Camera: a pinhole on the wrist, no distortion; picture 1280 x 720 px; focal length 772.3 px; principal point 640.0 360.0 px. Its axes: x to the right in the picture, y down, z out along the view. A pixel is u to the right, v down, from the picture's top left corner.
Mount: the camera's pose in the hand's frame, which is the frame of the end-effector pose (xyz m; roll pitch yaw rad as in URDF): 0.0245 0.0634 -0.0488 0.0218 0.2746 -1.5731
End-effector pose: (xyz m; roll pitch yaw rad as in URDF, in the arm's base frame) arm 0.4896 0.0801 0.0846 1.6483 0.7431 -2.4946
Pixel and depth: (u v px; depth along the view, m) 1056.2 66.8 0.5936
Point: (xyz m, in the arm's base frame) 0.6109 0.6710 -0.0909
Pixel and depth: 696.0 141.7 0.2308
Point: 0.4316 0.2440 0.0953
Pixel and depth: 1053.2 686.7 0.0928
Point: 0.4436 0.0792 0.0341
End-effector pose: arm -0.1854 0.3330 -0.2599 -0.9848 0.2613 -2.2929
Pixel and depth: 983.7 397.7 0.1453
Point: -0.1856 0.2719 -0.1970
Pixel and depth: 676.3 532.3 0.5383
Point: -0.0833 -0.0468 0.0410
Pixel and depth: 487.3 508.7 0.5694
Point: 0.0285 -0.1085 -0.0204
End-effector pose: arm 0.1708 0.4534 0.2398 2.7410 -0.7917 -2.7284
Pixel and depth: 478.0 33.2 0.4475
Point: -0.0259 0.5731 -0.1361
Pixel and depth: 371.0 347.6 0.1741
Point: 0.0484 0.5323 0.1856
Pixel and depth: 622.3 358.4 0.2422
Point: 0.0179 0.4686 0.1337
